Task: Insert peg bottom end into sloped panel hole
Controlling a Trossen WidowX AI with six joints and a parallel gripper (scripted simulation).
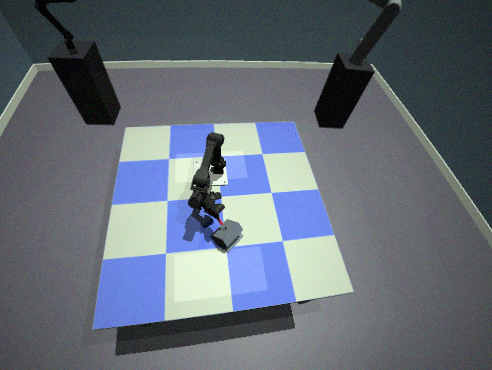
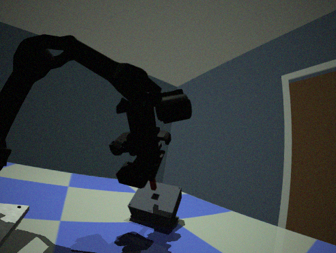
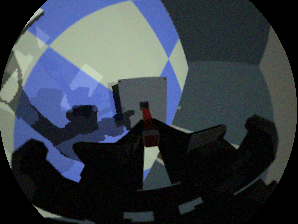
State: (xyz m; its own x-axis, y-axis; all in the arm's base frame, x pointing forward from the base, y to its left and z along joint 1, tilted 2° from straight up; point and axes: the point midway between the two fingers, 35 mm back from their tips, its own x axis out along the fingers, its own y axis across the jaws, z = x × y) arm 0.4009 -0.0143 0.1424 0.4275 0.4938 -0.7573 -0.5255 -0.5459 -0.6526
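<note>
Now: the dark sloped panel block 80 mm below my gripper tip, 50 mm to the left of it and 40 mm ahead of it. The rest, counted from my gripper tip: red peg: 10 mm to the right, 10 mm behind, 10 mm above.
</note>
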